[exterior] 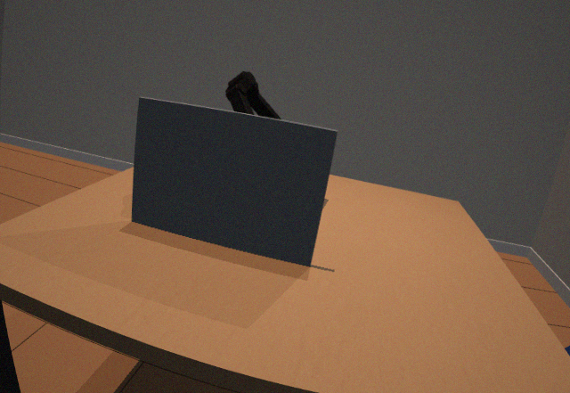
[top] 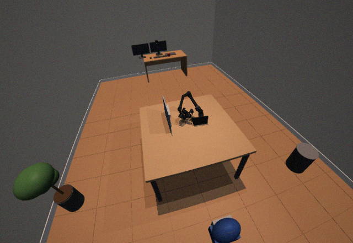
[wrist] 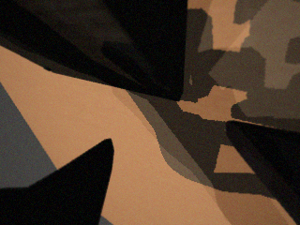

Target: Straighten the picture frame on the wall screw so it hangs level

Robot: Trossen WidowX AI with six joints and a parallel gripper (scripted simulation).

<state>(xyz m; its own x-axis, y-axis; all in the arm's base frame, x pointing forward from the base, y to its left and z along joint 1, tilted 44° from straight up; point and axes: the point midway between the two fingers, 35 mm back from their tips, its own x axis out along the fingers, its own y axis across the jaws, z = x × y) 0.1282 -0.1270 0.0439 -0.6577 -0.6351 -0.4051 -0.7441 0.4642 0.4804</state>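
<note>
Now: gripper tip 32 cm short of the picture frame, 4 cm to the left of it and 13 cm below it. Round my gripper tip: blue-grey wall panel 34 cm ahead, 3 cm to the right, 12 cm above.
</note>
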